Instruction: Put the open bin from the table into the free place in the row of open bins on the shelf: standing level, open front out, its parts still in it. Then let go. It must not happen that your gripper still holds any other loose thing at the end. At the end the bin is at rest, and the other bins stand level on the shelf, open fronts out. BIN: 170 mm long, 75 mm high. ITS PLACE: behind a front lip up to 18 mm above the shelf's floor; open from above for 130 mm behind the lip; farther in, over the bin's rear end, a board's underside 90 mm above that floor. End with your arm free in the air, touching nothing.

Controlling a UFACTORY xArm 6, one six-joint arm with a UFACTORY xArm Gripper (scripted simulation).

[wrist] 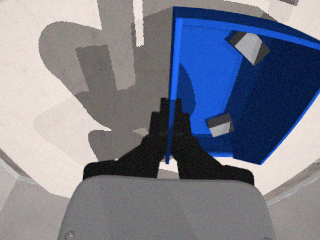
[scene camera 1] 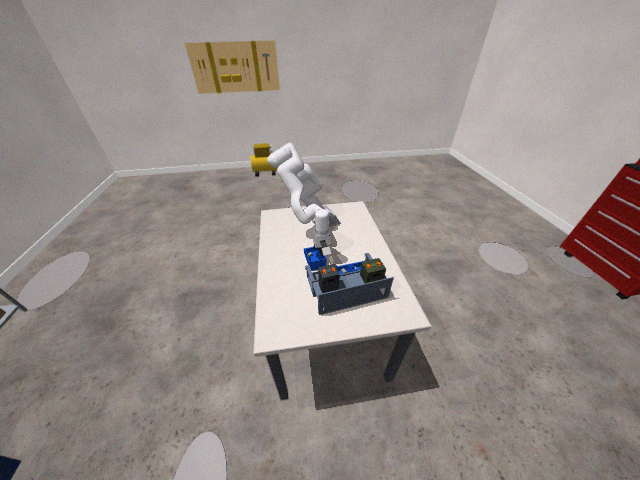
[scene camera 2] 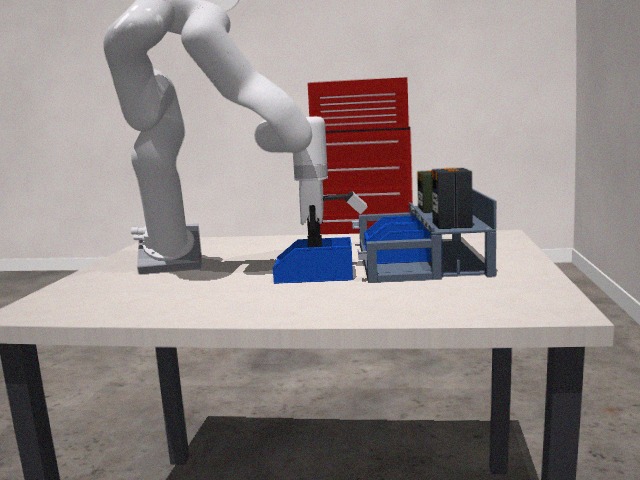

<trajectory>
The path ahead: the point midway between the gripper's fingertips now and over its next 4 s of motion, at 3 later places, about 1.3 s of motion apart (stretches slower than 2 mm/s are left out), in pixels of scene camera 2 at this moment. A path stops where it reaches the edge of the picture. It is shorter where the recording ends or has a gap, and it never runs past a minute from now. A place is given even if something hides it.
My gripper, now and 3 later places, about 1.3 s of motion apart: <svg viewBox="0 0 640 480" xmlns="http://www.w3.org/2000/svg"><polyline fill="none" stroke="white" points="315,253 314,237 326,215 357,221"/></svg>
</trajectory>
